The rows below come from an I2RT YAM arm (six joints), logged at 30 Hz.
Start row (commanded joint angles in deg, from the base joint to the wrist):
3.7 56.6 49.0 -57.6 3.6 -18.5
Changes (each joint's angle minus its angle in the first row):
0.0 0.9 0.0 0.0 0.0 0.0
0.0 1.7 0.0 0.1 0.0 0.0
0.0 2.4 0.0 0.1 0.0 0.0
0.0 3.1 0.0 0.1 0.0 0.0
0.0 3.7 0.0 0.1 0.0 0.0
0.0 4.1 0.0 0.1 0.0 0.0
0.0 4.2 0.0 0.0 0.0 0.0
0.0 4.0 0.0 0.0 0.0 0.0
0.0 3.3 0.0 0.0 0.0 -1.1
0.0 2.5 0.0 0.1 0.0 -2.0
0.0 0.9 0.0 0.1 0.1 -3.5
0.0 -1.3 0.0 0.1 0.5 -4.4
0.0 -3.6 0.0 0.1 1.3 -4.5
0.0 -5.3 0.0 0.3 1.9 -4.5
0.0 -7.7 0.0 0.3 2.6 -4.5
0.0 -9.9 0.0 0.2 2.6 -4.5
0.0 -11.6 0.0 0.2 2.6 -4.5
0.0 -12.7 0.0 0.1 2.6 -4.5
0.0 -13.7 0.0 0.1 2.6 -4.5
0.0 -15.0 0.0 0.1 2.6 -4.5
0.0 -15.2 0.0 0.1 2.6 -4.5
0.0 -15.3 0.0 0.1 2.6 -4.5
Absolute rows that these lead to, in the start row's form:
3.7 57.5 49.0 -57.6 3.6 -18.5
3.7 58.3 49.0 -57.5 3.6 -18.5
3.7 59.0 49.0 -57.5 3.6 -18.5
3.7 59.7 49.0 -57.5 3.6 -18.5
3.7 60.3 49.0 -57.5 3.6 -18.5
3.7 60.7 49.0 -57.5 3.6 -18.5
3.7 60.8 49.0 -57.6 3.6 -18.5
3.7 60.6 49.0 -57.6 3.6 -18.5
3.7 59.9 49.0 -57.6 3.6 -19.6
3.7 59.1 49.0 -57.5 3.6 -20.5
3.7 57.5 49.0 -57.5 3.7 -22.0
3.7 55.3 49.0 -57.5 4.1 -22.9
3.7 53.0 49.0 -57.5 4.9 -23.0
3.7 51.3 49.0 -57.3 5.5 -23.0
3.7 48.9 49.0 -57.3 6.2 -23.0
3.7 46.7 49.0 -57.4 6.2 -23.0
3.7 45.0 49.0 -57.4 6.2 -23.0
3.7 43.9 49.0 -57.5 6.2 -23.0
3.7 42.9 49.0 -57.5 6.2 -23.0
3.7 41.6 49.0 -57.5 6.2 -23.0
3.7 41.4 49.0 -57.5 6.2 -23.0
3.7 41.3 49.0 -57.5 6.2 -23.0

